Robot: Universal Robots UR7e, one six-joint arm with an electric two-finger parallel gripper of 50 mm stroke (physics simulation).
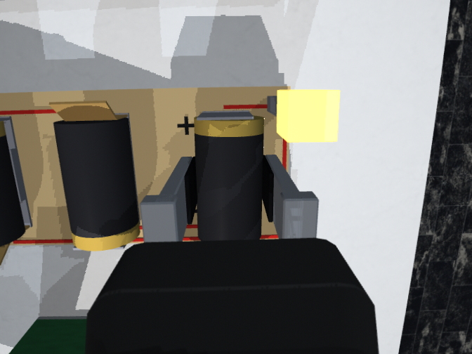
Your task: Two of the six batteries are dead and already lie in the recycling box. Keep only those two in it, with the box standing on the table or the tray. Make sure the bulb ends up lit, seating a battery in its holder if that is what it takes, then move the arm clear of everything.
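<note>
The bulb [308, 116], a block at the right end of the tan holder board [160, 107], glows bright yellow, so it is lit. My gripper [229, 176] is shut on a black battery [229, 175] with a gold band at its upper end. That battery lies at the right-hand holder place, its gold end by the grey contact plate; its lower end is hidden behind the gripper body. A second battery [97, 177] sits in the middle place, gold end down. A third battery [9, 190] shows in part at the left edge. Part of the green recycling box [50, 335] shows at the bottom left; its contents are hidden.
The white table [365, 200] extends right of the board, with a dark marbled surface [435, 200] beyond its edge. Red wire lines run along the board. The middle battery stands close to my left finger, and the bulb is close above the right finger.
</note>
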